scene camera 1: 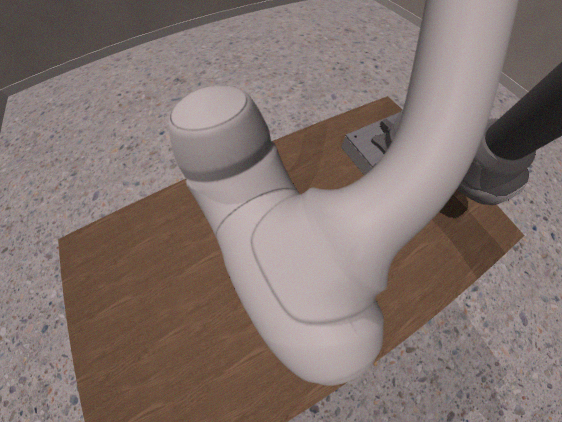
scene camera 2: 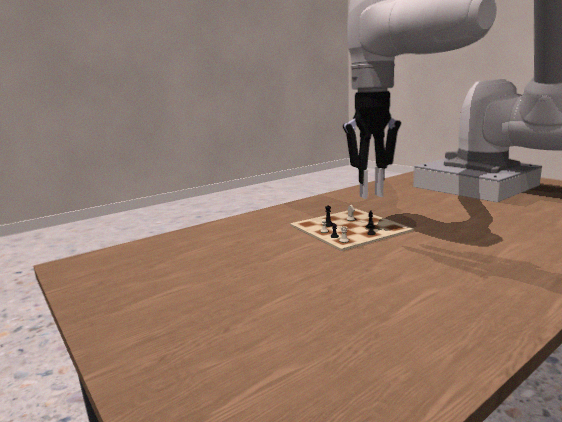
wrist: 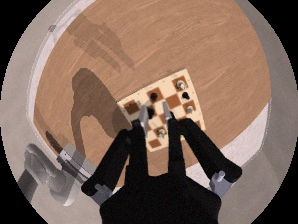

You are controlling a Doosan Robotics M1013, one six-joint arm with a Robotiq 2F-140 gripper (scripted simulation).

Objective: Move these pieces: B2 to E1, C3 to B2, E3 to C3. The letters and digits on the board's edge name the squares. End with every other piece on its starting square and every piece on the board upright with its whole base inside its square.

my gripper: scene camera 2; wrist
same spot on my gripper: [wrist: 222, 173] = [scene camera 2: 354, 128]
